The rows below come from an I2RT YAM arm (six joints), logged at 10 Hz.
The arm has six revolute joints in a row. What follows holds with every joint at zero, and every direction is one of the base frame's.
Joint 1 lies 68 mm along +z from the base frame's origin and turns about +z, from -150 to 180 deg.
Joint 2 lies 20 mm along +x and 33.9 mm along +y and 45.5 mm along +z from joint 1 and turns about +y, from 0 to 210 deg.
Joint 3 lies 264 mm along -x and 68.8 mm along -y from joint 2 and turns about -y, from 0 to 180 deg.
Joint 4 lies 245 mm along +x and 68.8 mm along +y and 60 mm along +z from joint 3 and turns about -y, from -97 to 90 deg.
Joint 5 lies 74 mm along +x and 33.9 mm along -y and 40.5 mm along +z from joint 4 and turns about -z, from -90 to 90 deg.
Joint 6 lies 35.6 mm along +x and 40.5 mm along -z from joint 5 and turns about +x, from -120 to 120 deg.
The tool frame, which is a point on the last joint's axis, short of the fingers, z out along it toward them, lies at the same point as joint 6; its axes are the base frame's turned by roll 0, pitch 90 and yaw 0 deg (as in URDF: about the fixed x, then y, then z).
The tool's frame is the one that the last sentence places.
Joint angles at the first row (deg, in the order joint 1, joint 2, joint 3, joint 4, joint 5, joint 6):
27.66, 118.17, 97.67, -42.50, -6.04, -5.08
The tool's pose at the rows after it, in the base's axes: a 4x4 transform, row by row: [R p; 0 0 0 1], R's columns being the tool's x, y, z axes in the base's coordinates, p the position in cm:
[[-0.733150, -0.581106, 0.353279, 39.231], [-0.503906, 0.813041, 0.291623, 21.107], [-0.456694, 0.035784, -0.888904, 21.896], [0, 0, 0, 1]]
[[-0.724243, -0.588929, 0.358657, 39.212], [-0.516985, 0.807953, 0.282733, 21.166], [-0.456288, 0.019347, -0.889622, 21.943], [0, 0, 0, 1]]
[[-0.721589, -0.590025, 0.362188, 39.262], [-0.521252, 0.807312, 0.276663, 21.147], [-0.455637, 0.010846, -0.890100, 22.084], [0, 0, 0, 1]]
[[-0.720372, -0.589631, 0.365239, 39.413], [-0.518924, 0.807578, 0.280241, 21.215], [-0.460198, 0.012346, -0.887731, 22.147], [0, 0, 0, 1]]
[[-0.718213, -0.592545, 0.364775, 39.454], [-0.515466, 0.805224, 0.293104, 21.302], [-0.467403, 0.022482, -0.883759, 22.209], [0, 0, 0, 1]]
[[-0.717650, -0.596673, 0.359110, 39.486], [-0.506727, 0.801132, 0.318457, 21.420], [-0.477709, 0.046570, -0.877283, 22.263], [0, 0, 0, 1]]
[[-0.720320, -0.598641, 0.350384, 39.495], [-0.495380, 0.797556, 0.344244, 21.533], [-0.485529, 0.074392, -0.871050, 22.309], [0, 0, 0, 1]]
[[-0.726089, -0.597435, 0.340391, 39.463], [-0.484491, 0.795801, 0.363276, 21.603], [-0.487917, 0.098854, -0.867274, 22.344], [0, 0, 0, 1]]
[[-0.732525, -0.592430, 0.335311, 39.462], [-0.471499, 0.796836, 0.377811, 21.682], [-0.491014, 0.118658, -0.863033, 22.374], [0, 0, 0, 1]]
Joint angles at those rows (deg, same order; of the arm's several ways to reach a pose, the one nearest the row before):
27.86, 118.41, 98.04, -42.85, -5.32, -5.93
27.99, 118.41, 98.15, -42.94, -4.67, -6.72
27.97, 118.45, 98.54, -43.29, -4.27, -7.03
27.94, 118.72, 99.02, -43.22, -4.38, -6.96
27.97, 118.74, 99.11, -42.90, -5.04, -6.83
27.97, 118.74, 99.11, -42.37, -6.48, -6.41
27.97, 118.74, 99.11, -41.98, -8.03, -5.78
27.97, 118.72, 99.11, -41.89, -9.28, -5.08
27.99, 118.72, 99.11, -41.65, -10.15, -4.23

